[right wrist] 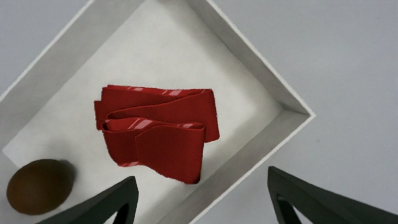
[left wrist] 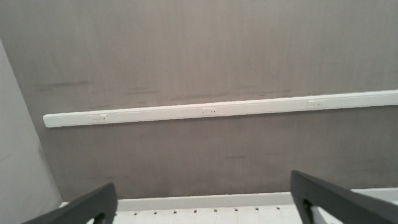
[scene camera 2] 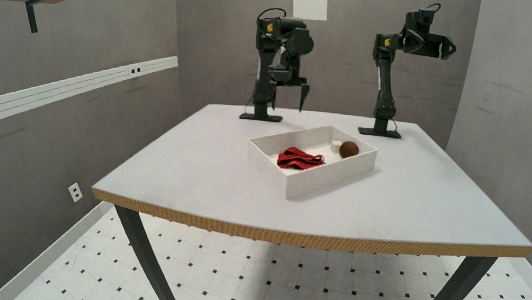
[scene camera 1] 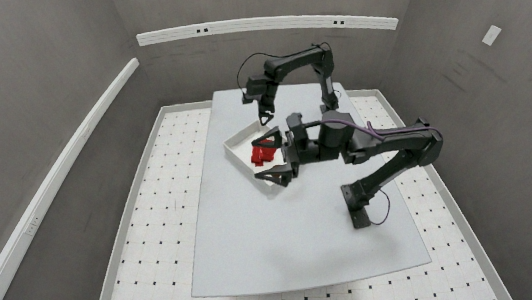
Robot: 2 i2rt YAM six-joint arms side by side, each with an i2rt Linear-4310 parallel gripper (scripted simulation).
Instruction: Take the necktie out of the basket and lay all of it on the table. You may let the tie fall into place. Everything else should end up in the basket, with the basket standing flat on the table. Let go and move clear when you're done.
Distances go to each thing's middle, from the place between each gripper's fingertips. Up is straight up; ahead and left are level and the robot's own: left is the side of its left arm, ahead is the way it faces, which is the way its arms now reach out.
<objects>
I see the white basket (scene camera 2: 263,152) 9 cm to the left of my right hand and 15 cm below it. Round my right hand: brown ball (right wrist: 46,183): 6 cm behind, 20 cm to the left, 13 cm below.
Now: left hand (scene camera 1: 252,159) 6 cm past the brown ball, 20 cm to the left of it and 36 cm above it. Round my left hand: white basket 31 cm to the right, 38 cm below.
</objects>
